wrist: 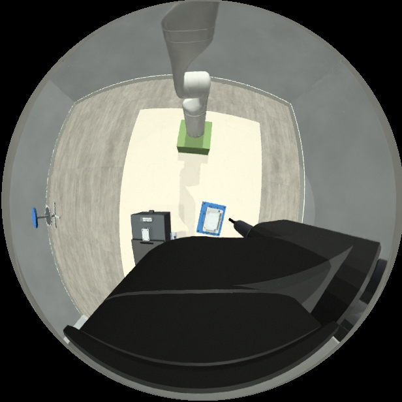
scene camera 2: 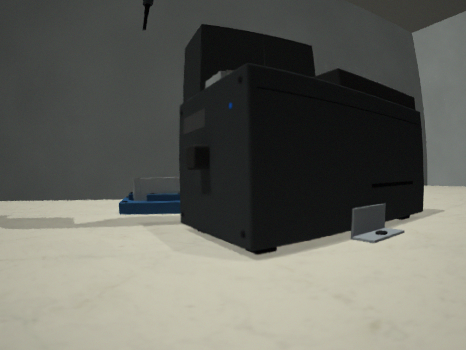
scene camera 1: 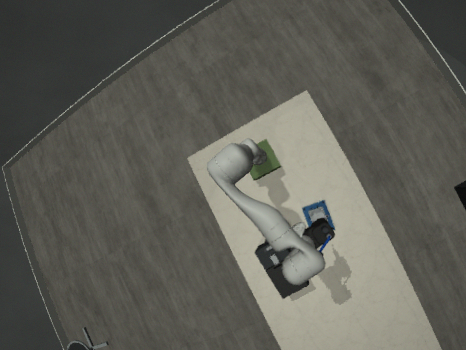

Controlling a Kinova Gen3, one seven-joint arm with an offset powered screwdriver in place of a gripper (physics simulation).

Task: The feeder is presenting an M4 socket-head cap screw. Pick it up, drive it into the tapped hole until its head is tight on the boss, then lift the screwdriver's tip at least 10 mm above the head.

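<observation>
My screwdriver's tip (scene camera 2: 144,27) (wrist: 230,220) hangs high, bare as far as I can see, with no screw showing on it. In the wrist view it appears just right of the blue fixture (scene camera 1: 315,205) (scene camera 2: 150,207) (wrist: 200,220). The fixture carries a pale, box-like part (scene camera 1: 316,214) (scene camera 2: 152,188) (wrist: 212,220); its boss and tapped hole are too small to make out. The dark feeder (scene camera 1: 266,257) (scene camera 2: 310,160) (wrist: 150,228) stands beside the fixture, apart from it. The cap screw does not show clearly in any view.
A small grey angle bracket (scene camera 2: 369,221) (wrist: 173,235) is beside the feeder. The arm's green base block (scene camera 1: 271,162) (wrist: 194,149) stands near one end of the pale table (scene camera 1: 370,240) (scene camera 2: 150,300) (wrist: 240,150). A blue-and-grey stand (wrist: 48,216) is off the table, over the floor.
</observation>
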